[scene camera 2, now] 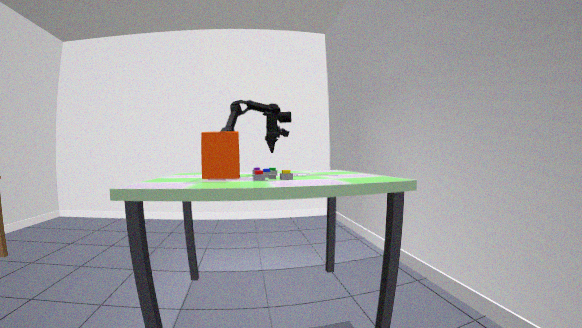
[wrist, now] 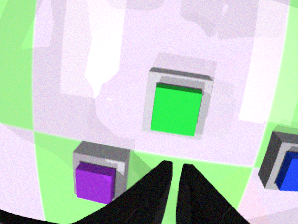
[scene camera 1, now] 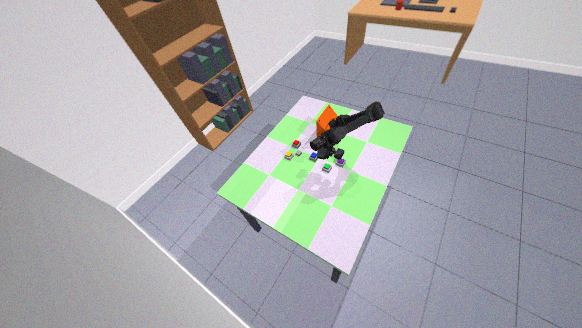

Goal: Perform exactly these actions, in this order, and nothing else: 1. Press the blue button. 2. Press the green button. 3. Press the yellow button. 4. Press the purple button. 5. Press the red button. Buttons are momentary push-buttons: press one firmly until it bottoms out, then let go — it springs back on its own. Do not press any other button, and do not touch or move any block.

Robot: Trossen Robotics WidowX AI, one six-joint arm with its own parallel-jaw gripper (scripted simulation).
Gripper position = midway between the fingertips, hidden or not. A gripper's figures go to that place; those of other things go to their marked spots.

Labels:
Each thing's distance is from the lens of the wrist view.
my gripper (wrist: 176, 171): 10 cm
green button (wrist: 176, 109): 17 cm
purple button (wrist: 94, 183): 21 cm
The marked spots on the purple button and the green button are 9 cm apart.

